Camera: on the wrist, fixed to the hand. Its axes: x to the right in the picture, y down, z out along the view.
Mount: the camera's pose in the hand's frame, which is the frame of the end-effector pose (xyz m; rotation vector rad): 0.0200 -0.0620 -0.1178 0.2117 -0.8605 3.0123
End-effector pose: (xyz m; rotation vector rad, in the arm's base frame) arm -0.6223 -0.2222 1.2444 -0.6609 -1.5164 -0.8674
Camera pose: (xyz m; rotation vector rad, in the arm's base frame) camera -0.6090 -0.3556 1.2566 -1.9260 0.2355 1.9360
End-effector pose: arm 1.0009 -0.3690 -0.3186 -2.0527 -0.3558 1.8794
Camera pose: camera 1.1225 -0.3133 -0.3032 -0.1650 -1.5886 -0.8442
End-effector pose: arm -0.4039 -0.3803 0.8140 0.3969 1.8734 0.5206
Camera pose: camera -0.5228 -0.4421 0.8013 -2.6791 0.9240 -1.3328
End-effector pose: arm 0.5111 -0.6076 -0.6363 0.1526 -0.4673 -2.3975
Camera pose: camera 0.4854 -0.6112 -0.7684 -0.8520 -0.4491 0.6822
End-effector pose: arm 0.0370 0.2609 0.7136 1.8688 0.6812 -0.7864
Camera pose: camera 0.0305 0.3949 0.7027 0.5548 -2.3181 0.6054
